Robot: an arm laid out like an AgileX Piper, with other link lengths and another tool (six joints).
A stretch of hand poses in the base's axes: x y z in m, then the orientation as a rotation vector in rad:
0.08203, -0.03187, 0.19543, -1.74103, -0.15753, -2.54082
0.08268, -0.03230, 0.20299, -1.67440, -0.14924, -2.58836
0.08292, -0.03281, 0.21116, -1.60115, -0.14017, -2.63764
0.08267, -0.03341, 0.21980, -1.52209, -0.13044, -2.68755
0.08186, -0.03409, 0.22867, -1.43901, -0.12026, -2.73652
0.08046, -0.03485, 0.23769, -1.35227, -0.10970, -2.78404
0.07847, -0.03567, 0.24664, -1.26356, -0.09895, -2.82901
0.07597, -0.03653, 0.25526, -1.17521, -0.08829, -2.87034
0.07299, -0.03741, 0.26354, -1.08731, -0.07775, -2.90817
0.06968, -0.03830, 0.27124, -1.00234, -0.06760, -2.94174
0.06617, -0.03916, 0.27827, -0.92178, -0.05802, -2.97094
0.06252, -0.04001, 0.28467, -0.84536, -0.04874, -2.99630
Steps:
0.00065, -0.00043, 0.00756, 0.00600, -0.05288, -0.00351
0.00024, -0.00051, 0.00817, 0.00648, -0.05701, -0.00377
-0.00025, -0.00060, 0.00864, 0.00685, -0.06034, -0.00400
-0.00081, -0.00068, 0.00887, 0.00706, -0.06219, -0.00413
-0.00140, -0.00076, 0.00902, 0.00723, -0.06374, -0.00423
-0.00199, -0.00082, 0.00895, 0.00728, -0.06405, -0.00424
-0.00250, -0.00086, 0.00862, 0.00713, -0.06276, -0.00416
-0.00298, -0.00088, 0.00828, 0.00698, -0.06153, -0.00408
-0.00331, -0.00089, 0.00770, 0.00667, -0.05870, -0.00389
-0.00351, -0.00086, 0.00703, 0.00625, -0.05501, -0.00364
-0.00365, -0.00085, 0.00640, 0.00602, -0.05165, -0.00342

